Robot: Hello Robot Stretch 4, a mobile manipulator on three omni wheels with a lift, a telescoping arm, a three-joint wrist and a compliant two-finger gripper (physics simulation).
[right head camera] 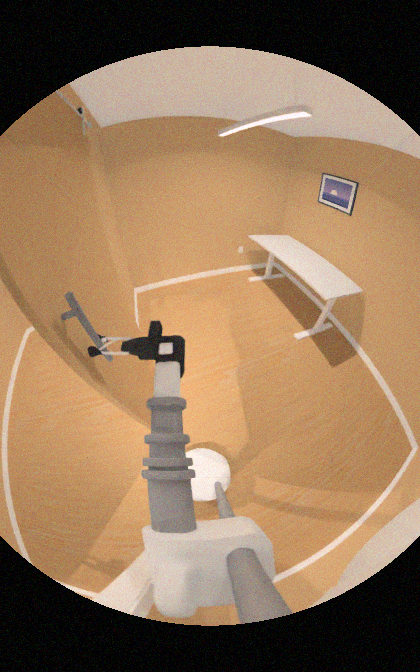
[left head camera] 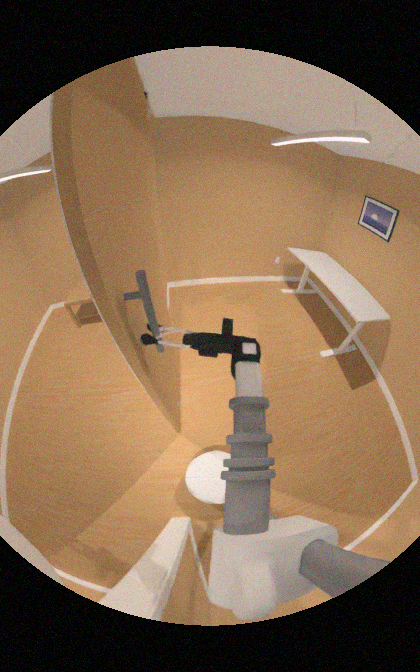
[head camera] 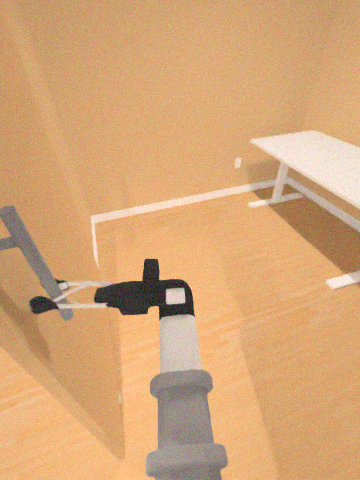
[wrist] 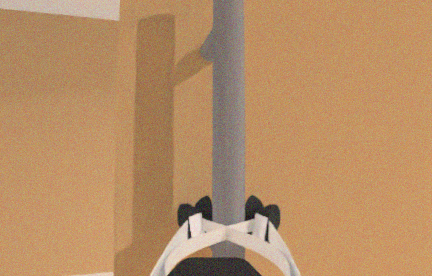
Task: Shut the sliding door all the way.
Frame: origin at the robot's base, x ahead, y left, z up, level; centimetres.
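Where they show: gripper, between the fingertips: (right head camera: 89, 344) (left head camera: 143, 331) (head camera: 35, 294); robot's base, origin of its link: (right head camera: 201, 473) (left head camera: 213, 475).
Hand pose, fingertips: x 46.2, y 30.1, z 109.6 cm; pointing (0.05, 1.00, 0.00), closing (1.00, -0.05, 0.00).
Observation:
Each offset is from my fingertips to the centre of the thing. "spot": to the spot under its first point. Level surfaces: height alone.
The sliding door (head camera: 85, 370) (left head camera: 115, 210) (right head camera: 45, 210) (wrist: 340, 125) is a tall wood-coloured panel on the left, standing upright. Its grey upright bar handle @(spot: dx -1.6, dy -5.4, dz +14.0 cm) (head camera: 30, 250) (left head camera: 146, 295) (right head camera: 82, 317) (wrist: 228, 110) stands off the panel on a short bracket. My gripper (head camera: 52, 295) (left head camera: 154, 333) (right head camera: 100, 345) (wrist: 229, 211) is shut on the lower part of the handle, one dark fingertip on each side of the bar. In the left head camera view, floor shows to the left past the panel's edge. How wide any opening is, I cannot tell.
A white table @(dz -40.3 cm) (head camera: 320, 155) (left head camera: 345, 285) (right head camera: 305, 265) stands by the right wall, with a framed picture (left head camera: 378, 217) (right head camera: 338, 194) above it. A low wooden piece @(spot: dx +101.7, dy +137.8, dz -71.2 cm) (left head camera: 82, 302) shows left of the door. White baseboard (head camera: 165, 202) lines the far wall.

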